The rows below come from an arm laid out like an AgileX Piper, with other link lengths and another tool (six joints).
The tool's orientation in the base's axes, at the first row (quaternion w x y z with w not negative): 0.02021 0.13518 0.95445 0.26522
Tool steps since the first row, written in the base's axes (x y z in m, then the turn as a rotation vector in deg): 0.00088 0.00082 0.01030 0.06 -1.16 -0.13; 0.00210 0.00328 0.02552 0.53 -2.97 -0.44; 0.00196 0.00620 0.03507 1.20 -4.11 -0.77; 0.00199 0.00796 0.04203 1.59 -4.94 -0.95; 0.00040 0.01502 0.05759 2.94 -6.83 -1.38; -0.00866 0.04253 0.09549 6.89 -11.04 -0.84; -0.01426 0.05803 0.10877 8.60 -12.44 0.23; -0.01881 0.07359 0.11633 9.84 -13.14 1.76; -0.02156 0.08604 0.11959 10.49 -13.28 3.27; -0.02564 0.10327 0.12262 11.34 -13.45 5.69; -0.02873 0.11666 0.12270 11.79 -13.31 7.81
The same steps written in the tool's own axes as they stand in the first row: -0.00029 0.00616 -0.00833 -0.37 -1.01 -0.46; -0.00029 0.01628 -0.02003 -1.32 -2.54 -1.05; 0.00094 0.02353 -0.02679 -2.29 -3.48 -1.26; 0.00162 0.02855 -0.03188 -2.89 -4.16 -1.48; 0.00556 0.04193 -0.04187 -4.71 -5.60 -1.91; 0.02293 0.08172 -0.06163 -9.63 -7.81 -4.05; 0.03293 0.09988 -0.06589 -11.61 -7.99 -5.48; 0.04174 0.11543 -0.06509 -12.95 -7.48 -7.01; 0.04784 0.12666 -0.06196 -13.56 -6.66 -8.30; 0.05650 0.14138 -0.05638 -14.34 -5.35 -10.37; 0.06308 0.15167 -0.05008 -14.67 -4.04 -12.07
